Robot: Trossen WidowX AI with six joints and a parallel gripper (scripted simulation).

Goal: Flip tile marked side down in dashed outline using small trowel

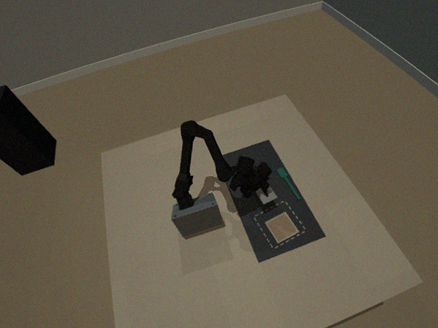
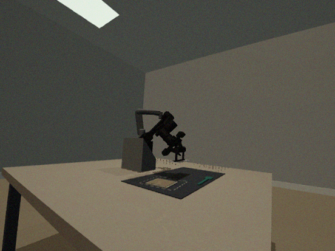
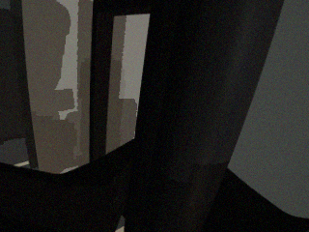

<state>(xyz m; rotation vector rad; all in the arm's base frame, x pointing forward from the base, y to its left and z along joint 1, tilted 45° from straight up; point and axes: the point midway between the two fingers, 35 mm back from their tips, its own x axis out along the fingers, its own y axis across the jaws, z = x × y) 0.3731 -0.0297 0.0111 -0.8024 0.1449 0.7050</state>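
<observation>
My gripper tip is now 140 mm short of the trowel, 40 mm to the right of it and 140 mm above it. From my gripper tip the other things lie so: tile (190 mm to the right, 140 mm below).
</observation>
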